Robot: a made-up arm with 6 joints.
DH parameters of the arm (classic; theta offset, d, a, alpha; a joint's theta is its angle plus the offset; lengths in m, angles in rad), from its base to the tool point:
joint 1: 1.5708 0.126 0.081 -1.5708
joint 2: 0 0.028 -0.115 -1.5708
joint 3: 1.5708 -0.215 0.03 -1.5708
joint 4: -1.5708 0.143 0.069 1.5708
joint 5: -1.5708 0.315 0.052 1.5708
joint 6: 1.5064 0 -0.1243 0
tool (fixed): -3.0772 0.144 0 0
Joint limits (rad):
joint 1: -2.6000..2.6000
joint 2: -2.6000..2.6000
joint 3: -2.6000..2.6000
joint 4: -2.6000..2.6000
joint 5: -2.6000..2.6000
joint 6: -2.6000..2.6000
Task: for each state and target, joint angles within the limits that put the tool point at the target. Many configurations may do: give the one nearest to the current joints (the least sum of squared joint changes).
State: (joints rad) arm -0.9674 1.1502 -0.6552 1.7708 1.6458 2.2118
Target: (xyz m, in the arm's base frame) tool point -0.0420 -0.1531 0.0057
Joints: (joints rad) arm -1.2463 1.0679 -0.7744 1.4676 1.6623 2.3960
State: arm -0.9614 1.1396 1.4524 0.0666 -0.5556 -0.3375
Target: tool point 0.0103 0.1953 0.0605
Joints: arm -0.6774 1.5583 1.9876 1.0706 -0.1264 -0.2908
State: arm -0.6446 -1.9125 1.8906 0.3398 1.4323 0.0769
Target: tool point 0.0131 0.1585 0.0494
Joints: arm -0.3454 -1.9403 1.8444 0.6744 1.7777 0.2530
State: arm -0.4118 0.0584 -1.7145 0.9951 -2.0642 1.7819
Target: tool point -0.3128 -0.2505 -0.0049
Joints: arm -1.1579 -0.2333 -0.9935 0.9362 -1.7327 1.9019
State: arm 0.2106 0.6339 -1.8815 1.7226 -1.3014 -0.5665
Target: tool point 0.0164 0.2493 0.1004
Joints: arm 0.5680 0.3943 -2.1624 1.8218 -1.1913 -0.3879
